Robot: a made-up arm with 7 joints.
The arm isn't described. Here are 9 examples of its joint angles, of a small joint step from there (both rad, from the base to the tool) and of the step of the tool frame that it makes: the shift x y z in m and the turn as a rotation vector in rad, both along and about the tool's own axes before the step.
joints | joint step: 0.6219 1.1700 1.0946 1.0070 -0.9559 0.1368 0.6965 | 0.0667 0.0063 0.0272 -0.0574 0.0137 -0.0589 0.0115
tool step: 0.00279 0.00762 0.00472 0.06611 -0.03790 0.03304
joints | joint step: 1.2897 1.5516 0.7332 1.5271 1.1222 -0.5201 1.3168 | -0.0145 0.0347 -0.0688 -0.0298 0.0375 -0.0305 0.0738
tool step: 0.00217 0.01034 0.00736 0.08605 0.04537 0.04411
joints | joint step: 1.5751 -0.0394 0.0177 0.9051 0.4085 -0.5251 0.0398 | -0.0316 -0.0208 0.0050 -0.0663 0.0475 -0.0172 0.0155
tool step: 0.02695 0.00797 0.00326 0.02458 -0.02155 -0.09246
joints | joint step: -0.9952 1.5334 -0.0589 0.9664 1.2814 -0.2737 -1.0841 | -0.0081 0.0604 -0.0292 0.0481 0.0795 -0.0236 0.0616
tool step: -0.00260 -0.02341 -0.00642 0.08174 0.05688 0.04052
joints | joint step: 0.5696 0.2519 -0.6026 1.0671 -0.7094 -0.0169 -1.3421 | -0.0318 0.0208 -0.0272 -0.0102 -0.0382 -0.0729 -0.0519
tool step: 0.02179 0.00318 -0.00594 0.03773 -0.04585 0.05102
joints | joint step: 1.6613 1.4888 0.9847 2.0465 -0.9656 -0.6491 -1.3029 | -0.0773 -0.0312 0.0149 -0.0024 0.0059 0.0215 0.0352
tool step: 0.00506 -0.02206 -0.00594 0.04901 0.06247 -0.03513
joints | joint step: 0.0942 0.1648 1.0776 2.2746 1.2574 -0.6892 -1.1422 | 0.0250 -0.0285 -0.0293 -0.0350 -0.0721 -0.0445 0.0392
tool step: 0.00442 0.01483 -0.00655 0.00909 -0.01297 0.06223
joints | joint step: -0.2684 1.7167 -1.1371 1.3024 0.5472 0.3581 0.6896 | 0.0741 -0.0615 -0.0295 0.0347 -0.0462 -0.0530 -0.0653
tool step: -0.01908 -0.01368 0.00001 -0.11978 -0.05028 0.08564
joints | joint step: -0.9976 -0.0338 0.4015 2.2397 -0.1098 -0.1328 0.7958 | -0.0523 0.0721 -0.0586 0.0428 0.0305 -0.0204 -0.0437
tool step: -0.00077 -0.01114 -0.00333 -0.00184 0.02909 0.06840
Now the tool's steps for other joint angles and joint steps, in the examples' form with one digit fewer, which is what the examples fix.
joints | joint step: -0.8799 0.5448 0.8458 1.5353 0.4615 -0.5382 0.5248 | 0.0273 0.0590 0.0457 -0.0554 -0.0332 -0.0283 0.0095
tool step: -0.0042 0.0161 -0.0206 -0.0864 0.0257 0.0210
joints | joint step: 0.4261 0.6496 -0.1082 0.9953 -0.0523 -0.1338 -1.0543 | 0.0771 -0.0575 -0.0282 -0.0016 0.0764 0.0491 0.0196
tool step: -0.0148 -0.0379 0.0060 0.0893 0.0250 -0.0911
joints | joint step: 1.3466 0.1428 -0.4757 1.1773 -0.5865 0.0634 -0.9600 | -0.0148 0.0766 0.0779 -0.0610 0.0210 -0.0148 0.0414
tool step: 0.0205 0.0519 0.0024 -0.0762 0.0949 -0.0385
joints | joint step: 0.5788 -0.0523 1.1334 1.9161 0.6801 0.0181 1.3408 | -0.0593 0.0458 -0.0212 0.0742 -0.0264 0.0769 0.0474
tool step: -0.0141 -0.0129 -0.0096 0.0837 0.1408 -0.0256
